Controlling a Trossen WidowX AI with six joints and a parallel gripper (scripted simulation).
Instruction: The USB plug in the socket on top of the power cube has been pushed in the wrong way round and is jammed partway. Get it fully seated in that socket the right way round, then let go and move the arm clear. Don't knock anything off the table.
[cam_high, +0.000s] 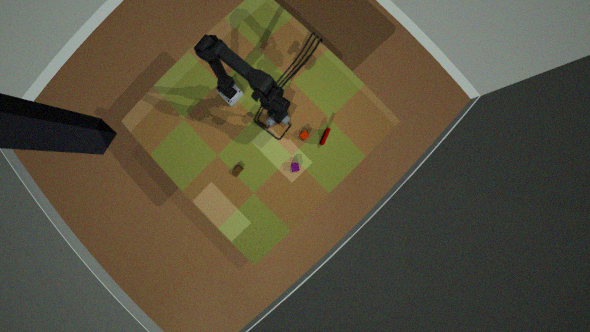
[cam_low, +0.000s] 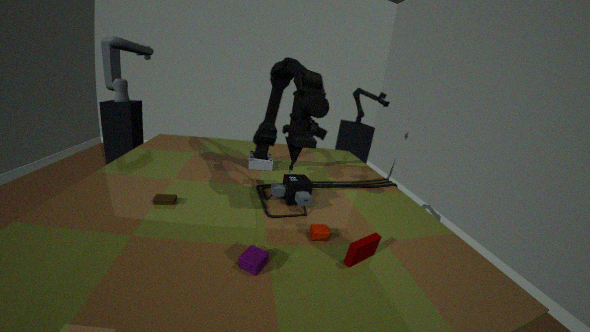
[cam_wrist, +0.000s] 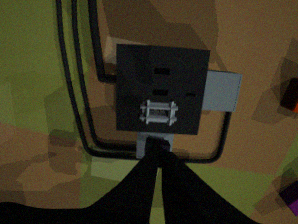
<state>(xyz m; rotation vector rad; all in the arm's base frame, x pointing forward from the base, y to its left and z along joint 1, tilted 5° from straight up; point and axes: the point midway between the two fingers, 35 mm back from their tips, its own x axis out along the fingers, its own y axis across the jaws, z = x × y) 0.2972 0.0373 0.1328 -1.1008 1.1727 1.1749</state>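
The metal USB plug lies 2 cm below my gripper tip. Round my gripper tip: purple block (28 cm ahead, 16 cm to the right, 12 cm below); orange block (20 cm ahead, 12 cm below, 3 cm to the left); red block (31 cm ahead, 10 cm to the left, 10 cm below).
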